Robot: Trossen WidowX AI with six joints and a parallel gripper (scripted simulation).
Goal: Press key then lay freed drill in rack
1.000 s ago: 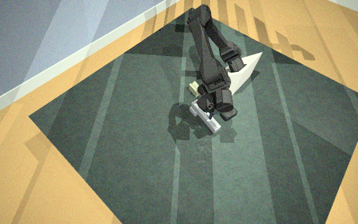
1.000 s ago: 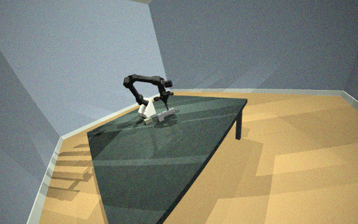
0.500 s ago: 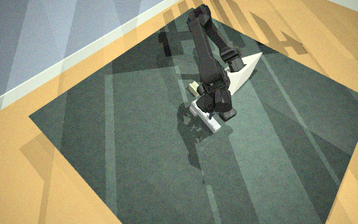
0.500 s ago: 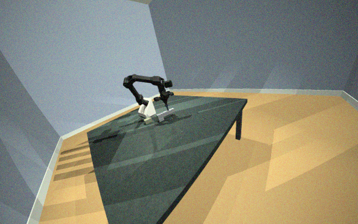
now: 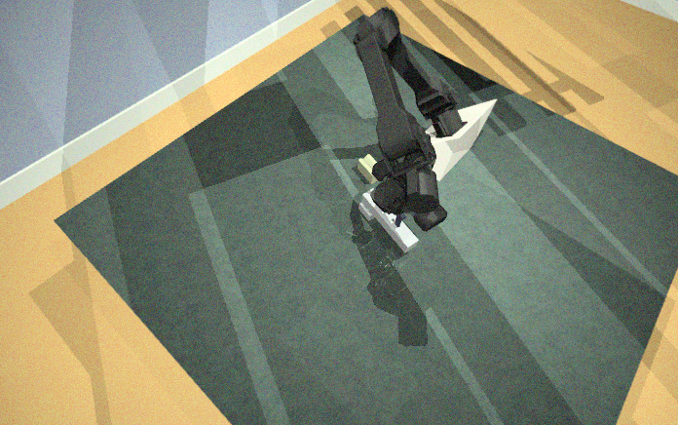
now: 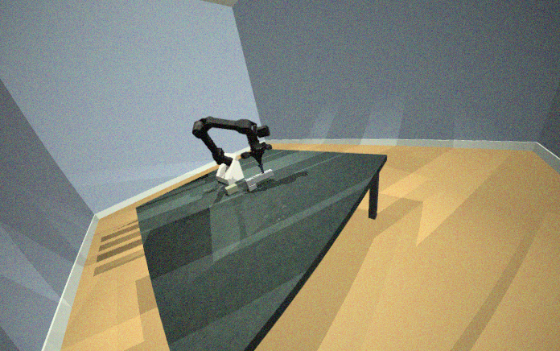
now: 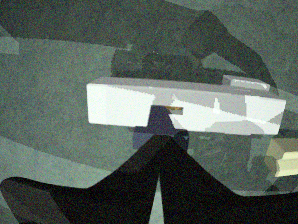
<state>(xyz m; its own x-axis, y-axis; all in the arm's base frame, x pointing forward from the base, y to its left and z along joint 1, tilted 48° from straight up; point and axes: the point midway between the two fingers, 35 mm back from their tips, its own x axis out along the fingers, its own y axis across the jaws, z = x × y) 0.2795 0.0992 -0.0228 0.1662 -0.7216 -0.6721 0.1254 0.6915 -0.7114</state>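
Right now the drill is 1 cm behind my gripper tip, 5 cm to the right of it and 8 cm below it. The rest, counted from my gripper tip: rack: 10 cm behind, 19 cm to the right, 11 cm below; dark blue key: 3 cm below.
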